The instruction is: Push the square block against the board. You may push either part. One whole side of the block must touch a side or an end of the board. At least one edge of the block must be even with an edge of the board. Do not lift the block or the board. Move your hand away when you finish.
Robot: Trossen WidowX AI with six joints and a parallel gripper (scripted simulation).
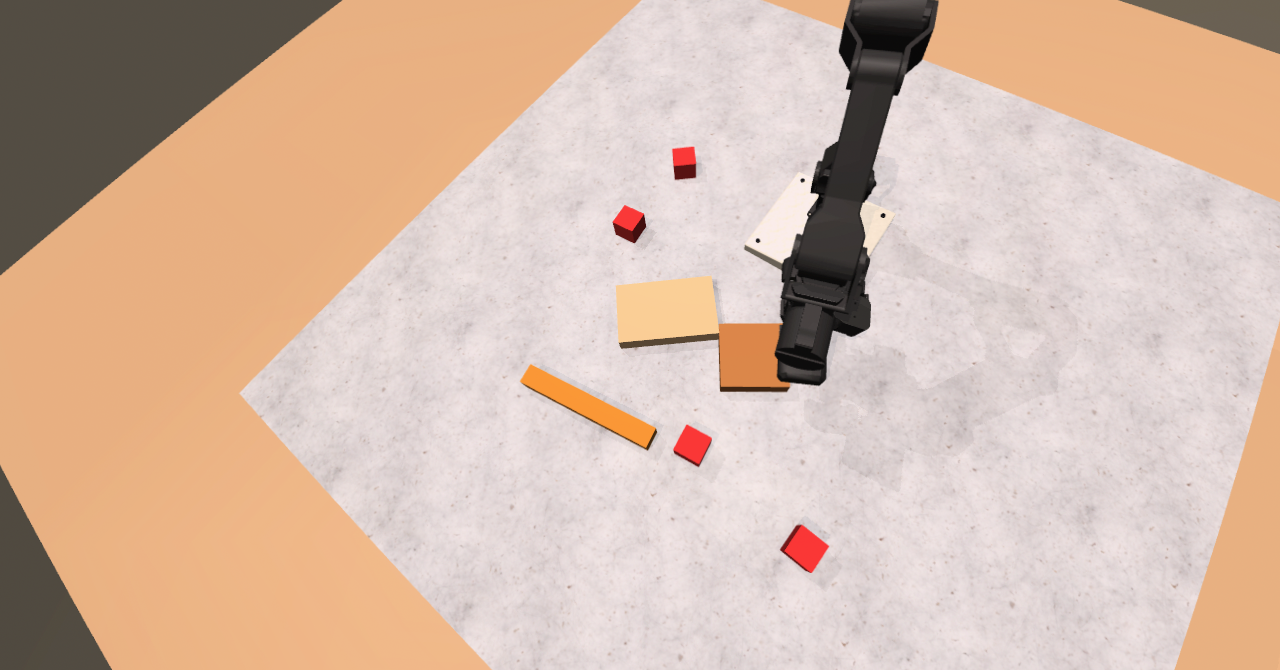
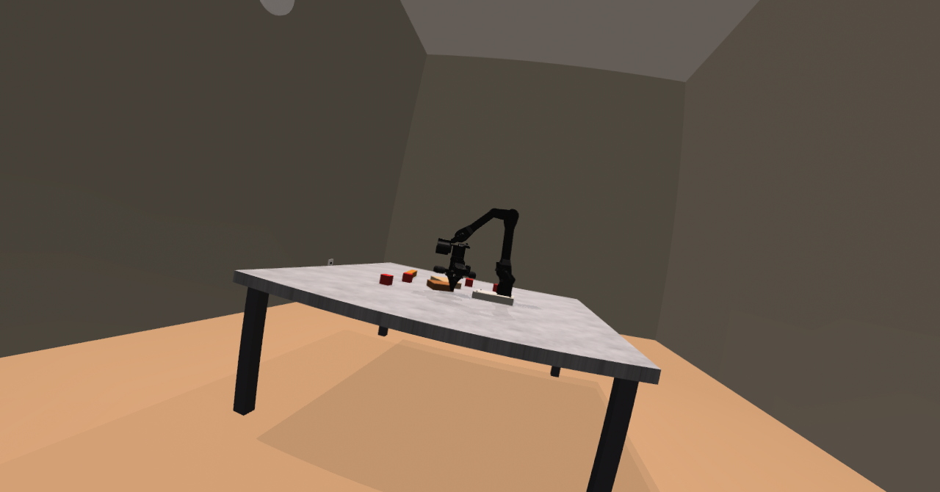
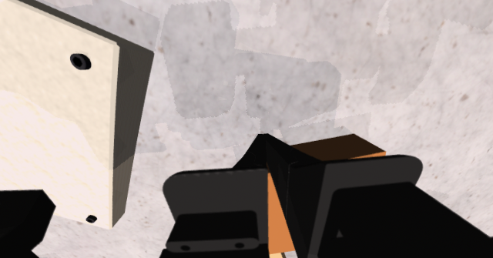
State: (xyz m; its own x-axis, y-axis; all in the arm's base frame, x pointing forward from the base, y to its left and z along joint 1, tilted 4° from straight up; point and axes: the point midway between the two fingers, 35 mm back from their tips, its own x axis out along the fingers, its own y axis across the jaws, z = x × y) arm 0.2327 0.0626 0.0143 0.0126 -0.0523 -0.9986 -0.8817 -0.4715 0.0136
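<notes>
Right now the pale tan board is 8 cm ahead of my gripper tip, 19 cm to the right of it and 1 cm above it. Round my gripper tip: orange square block (6 cm ahead, 4 cm to the right, 1 cm above); then orange bar (27 cm ahead, 20 cm to the right, 1 cm above).
</notes>
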